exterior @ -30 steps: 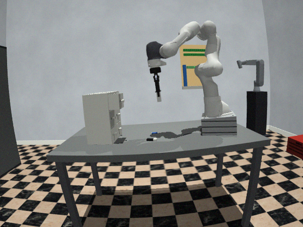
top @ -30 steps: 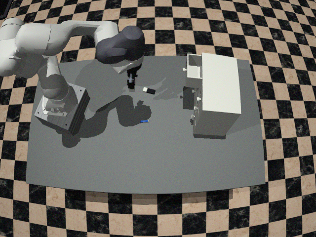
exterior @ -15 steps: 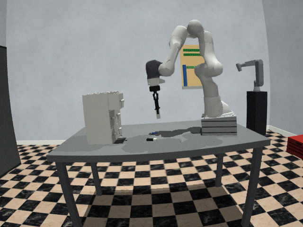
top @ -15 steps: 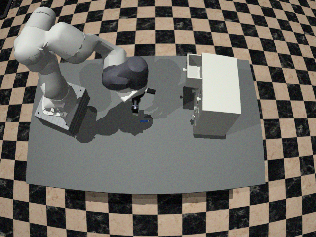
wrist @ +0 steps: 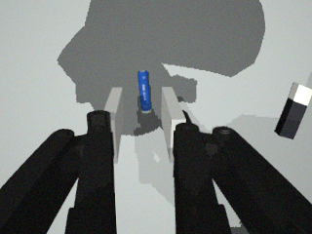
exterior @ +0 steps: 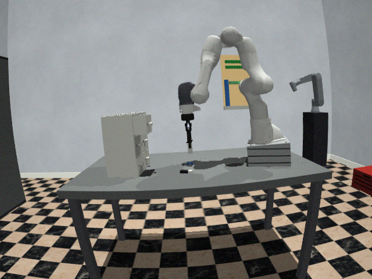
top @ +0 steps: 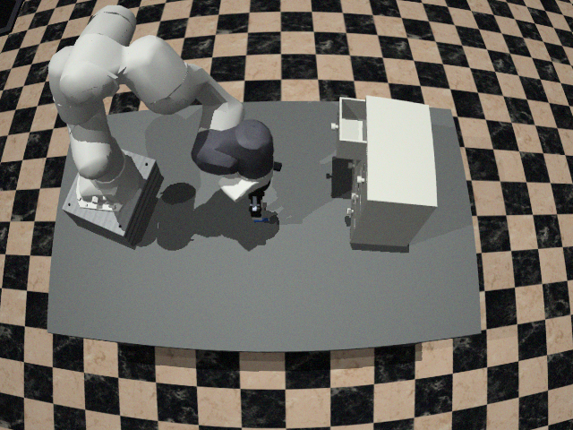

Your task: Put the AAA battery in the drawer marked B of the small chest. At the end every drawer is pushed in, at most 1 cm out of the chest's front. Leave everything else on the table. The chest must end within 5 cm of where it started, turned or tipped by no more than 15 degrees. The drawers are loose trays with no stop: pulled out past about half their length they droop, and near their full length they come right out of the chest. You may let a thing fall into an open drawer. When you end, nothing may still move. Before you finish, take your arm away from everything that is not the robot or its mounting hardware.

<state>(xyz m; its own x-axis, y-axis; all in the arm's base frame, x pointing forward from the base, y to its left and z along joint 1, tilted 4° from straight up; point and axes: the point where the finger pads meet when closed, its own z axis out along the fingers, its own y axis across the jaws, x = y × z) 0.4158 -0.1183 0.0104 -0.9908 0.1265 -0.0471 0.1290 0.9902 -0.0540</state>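
The blue AAA battery is 10 mm ahead of my hand and 100 mm below it. Also, from my hand: black-and-white block (40 mm ahead, 170 mm to the left, 100 mm below); drawer (300 mm ahead, 120 mm to the left, 150 mm above).
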